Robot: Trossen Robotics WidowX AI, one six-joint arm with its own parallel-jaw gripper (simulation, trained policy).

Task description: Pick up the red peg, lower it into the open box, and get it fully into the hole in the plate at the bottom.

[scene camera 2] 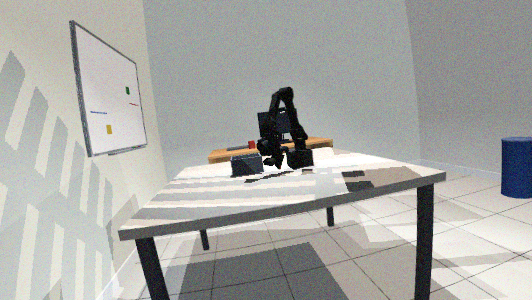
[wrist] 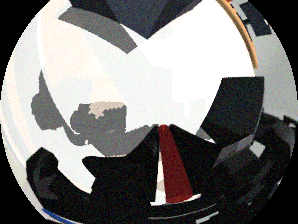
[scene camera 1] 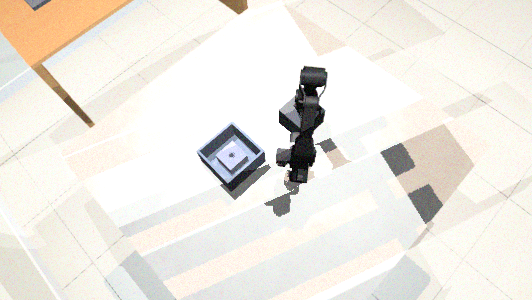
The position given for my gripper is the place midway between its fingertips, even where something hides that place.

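Red peg (wrist: 177,188), seen. Grey-blue box (scene camera 1: 207,153), seen. My gripper (wrist: 163,128), seen too.
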